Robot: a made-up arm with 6 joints. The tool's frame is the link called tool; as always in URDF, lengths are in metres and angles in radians. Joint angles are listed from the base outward. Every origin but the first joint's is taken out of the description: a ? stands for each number. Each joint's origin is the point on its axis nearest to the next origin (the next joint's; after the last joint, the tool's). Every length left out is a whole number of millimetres.
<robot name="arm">
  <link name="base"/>
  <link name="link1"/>
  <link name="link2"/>
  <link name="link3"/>
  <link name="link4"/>
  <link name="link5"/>
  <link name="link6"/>
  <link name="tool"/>
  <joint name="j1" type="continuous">
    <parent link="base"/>
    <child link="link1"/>
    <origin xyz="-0.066 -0.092 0.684" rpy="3.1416 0 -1.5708"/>
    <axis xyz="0 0 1"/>
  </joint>
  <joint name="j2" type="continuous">
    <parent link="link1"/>
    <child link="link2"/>
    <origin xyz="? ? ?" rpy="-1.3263 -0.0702 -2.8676"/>
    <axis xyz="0 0 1"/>
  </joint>
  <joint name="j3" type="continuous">
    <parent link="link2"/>
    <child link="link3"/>
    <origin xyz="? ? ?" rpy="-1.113 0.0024 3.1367"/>
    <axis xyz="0 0 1"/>
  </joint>
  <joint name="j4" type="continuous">
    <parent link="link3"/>
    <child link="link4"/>
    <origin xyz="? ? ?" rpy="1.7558 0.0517 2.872"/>
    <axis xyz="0 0 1"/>
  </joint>
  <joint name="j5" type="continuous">
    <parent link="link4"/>
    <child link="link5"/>
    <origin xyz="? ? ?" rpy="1.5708 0 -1.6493"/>
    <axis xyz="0 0 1"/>
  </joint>
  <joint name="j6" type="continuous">
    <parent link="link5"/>
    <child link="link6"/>
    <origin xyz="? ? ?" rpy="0 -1.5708 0"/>
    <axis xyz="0 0 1"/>
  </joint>
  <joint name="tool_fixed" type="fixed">
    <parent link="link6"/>
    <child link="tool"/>
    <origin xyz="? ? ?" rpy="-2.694 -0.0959 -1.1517"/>
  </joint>
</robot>
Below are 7 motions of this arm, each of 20 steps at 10 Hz.
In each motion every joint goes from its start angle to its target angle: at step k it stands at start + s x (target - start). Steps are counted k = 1, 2, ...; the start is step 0. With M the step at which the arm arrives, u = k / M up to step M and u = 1 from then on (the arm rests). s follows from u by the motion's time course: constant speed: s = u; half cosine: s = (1 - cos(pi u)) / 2; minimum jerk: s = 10 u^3 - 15 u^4 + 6 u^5.
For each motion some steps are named. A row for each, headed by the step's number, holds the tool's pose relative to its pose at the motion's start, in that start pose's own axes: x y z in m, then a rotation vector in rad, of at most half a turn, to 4 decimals.
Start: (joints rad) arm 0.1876 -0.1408 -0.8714 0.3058 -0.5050 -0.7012
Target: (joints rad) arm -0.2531 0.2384 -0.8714 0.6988 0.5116 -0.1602
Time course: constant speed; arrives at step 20
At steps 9, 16, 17, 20:
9: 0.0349 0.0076 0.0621 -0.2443 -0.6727 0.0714
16: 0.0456 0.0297 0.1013 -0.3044 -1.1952 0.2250
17: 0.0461 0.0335 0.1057 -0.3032 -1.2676 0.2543
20: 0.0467 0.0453 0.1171 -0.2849 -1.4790 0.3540

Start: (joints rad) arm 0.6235 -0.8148 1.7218 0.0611 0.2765 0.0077
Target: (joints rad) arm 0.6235 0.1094 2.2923 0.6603 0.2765 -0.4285
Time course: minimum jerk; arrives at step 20
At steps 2, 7, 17, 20:
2: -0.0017 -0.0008 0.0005 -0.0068 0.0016 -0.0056
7: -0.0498 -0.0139 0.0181 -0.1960 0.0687 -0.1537
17: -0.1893 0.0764 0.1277 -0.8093 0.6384 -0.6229
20: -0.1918 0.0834 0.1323 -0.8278 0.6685 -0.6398

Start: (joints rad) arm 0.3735 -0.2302 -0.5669 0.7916 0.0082 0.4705
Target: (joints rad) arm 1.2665 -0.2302 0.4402 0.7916 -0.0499 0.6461
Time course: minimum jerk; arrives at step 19
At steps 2, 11, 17, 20:
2: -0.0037 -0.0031 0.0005 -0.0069 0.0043 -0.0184
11: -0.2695 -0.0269 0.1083 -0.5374 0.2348 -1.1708
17: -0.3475 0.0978 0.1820 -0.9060 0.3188 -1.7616
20: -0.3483 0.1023 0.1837 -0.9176 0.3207 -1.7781

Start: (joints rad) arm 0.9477 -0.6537 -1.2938 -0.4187 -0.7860 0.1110
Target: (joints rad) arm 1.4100 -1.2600 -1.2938 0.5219 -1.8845 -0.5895
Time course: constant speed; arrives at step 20
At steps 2, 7, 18, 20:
2: 0.0066 -0.0161 -0.0041 -0.0934 0.1167 -0.0619
7: 0.0150 -0.0560 -0.0111 -0.2798 0.4487 -0.2216
18: 0.0126 -0.1217 -0.0044 -0.4517 1.2239 -0.6329
20: 0.0126 -0.1283 -0.0005 -0.4497 1.3478 -0.7229

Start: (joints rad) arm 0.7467 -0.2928 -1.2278 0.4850 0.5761 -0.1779
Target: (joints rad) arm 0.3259 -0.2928 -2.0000 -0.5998 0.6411 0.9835
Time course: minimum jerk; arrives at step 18
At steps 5, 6, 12, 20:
5: 0.0318 0.0205 -0.0063 0.1783 -0.0393 -0.0646
6: 0.0480 0.0343 -0.0090 0.2749 -0.0406 -0.1065
12: 0.1313 0.1789 -0.0015 0.7435 0.3724 -0.5591
20: 0.1452 0.2401 0.0118 0.7051 0.6307 -0.7559

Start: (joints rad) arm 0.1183 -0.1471 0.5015 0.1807 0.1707 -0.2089
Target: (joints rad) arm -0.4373 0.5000 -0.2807 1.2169 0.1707 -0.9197
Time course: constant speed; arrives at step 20
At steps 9, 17, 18, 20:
9: 0.1253 0.0040 -0.0639 -0.2186 0.2159 0.8140
17: 0.2133 0.0865 -0.1291 -0.4327 0.1743 1.5101
18: 0.2208 0.1012 -0.1362 -0.4627 0.1514 1.5885
20: 0.2331 0.1328 -0.1491 -0.5255 0.0936 1.7362

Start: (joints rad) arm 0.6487 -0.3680 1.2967 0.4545 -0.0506 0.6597
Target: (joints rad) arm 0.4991 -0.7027 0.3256 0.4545 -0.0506 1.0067
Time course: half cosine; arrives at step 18
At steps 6, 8, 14, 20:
6: 0.0420 0.0636 -0.0079 0.0811 -0.0634 0.2332
8: 0.0579 0.1099 -0.0083 0.1354 -0.1053 0.3844
14: 0.0498 0.2431 0.0072 0.2923 -0.2256 0.8170
20: 0.0360 0.2722 0.0136 0.3303 -0.2548 0.9242

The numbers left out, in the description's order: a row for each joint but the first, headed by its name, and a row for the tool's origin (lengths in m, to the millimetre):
j2: -0.018 0.045 0
j3: 0.069 0.056 0
j4: 0.284 -0.014 0
j5: 0.079 0.012 0
j6: -0.072 -0.079 0
tool: 0.029 0.021 0

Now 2 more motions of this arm.
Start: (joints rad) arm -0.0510 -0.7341 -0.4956 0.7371 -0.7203 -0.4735
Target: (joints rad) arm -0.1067 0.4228 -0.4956 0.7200 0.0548 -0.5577
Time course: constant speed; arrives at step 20
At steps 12, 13, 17, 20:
12: 0.0708 0.0879 -0.0344 0.5877 -0.6987 0.2995
13: 0.0747 0.0951 -0.0338 0.6359 -0.7612 0.3113
17: 0.0869 0.1219 -0.0281 0.8273 -1.0145 0.3347
20: 0.0926 0.1394 -0.0217 0.9692 -1.2059 0.3251

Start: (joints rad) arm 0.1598 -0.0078 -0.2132 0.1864 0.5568 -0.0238
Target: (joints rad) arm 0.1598 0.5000 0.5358 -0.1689 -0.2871 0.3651
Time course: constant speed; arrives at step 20
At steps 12, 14, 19, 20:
12: -0.1621 0.0084 -0.0229 0.2484 0.0999 -1.0270
14: -0.1849 0.0235 -0.0289 0.3137 0.1421 -1.1824
19: -0.2295 0.0742 -0.0405 0.5040 0.2825 -1.5382
20: -0.2360 0.0860 -0.0419 0.5465 0.3166 -1.6028

